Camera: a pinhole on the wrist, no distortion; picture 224 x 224 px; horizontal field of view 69.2 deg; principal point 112.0 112.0 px. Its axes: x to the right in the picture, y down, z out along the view. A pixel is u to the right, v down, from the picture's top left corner.
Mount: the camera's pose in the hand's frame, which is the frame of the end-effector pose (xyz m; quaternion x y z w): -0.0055 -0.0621 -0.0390 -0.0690 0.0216 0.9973 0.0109
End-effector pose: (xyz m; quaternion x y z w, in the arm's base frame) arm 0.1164 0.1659 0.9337 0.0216 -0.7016 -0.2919 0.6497
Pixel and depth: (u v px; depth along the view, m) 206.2 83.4 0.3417
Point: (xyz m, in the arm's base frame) -0.0882 0.3839 0.7228
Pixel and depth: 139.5 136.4 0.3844
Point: -0.2092 0.2604 0.7826
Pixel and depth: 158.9 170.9 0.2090
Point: -0.0635 0.1616 0.7942
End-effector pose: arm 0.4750 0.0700 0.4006 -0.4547 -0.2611 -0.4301 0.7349
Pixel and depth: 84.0 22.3 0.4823
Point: 0.6816 0.5034 0.5121
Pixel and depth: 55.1 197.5 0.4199
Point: 0.2839 0.3443 0.7616
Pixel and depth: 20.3 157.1 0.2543
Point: 0.4183 0.2138 0.6392
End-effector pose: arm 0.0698 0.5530 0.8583 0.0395 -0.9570 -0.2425 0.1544
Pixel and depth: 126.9 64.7 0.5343
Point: 0.0370 0.8908 0.4827
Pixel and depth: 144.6 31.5 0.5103
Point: 0.0928 0.9674 0.5453
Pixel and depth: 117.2 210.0 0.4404
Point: 0.0244 0.4789 0.3490
